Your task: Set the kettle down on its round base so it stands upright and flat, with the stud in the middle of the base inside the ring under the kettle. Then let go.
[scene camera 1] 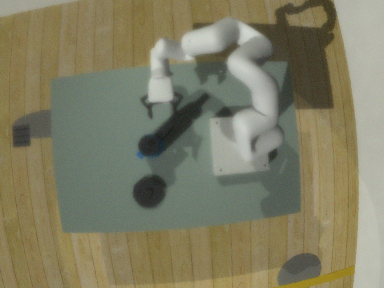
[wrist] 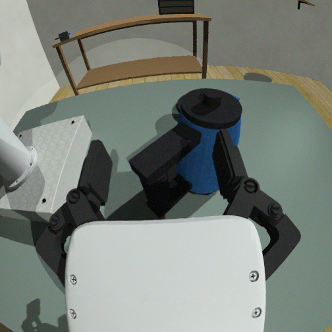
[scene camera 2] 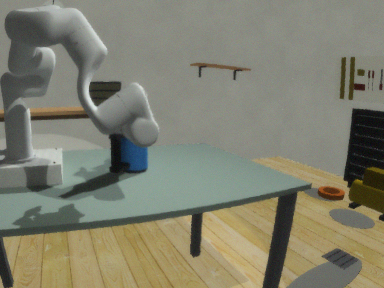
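The blue kettle (scene camera 2: 135,156) (wrist: 201,167) stands upright on the table, its black lid (scene camera 1: 149,145) (wrist: 210,107) on top and its handle (wrist: 162,155) turned toward my gripper. The round black base (scene camera 1: 149,191) lies flat on the table, a short gap away from the kettle in scene camera 1. The base does not show in the other two views. My gripper (scene camera 1: 163,111) (wrist: 159,145) is open and empty, back from the kettle. Its fingers appear on either side of the handle in the wrist view. The ring under the kettle is hidden.
The arm's white mounting block (scene camera 1: 218,160) (scene camera 2: 50,167) (wrist: 62,160) stands on the green table (scene camera 1: 90,125) (scene camera 2: 230,182) (wrist: 290,200), to the right of the kettle and base in scene camera 1. A wooden bench (wrist: 140,72) stands beyond the table.
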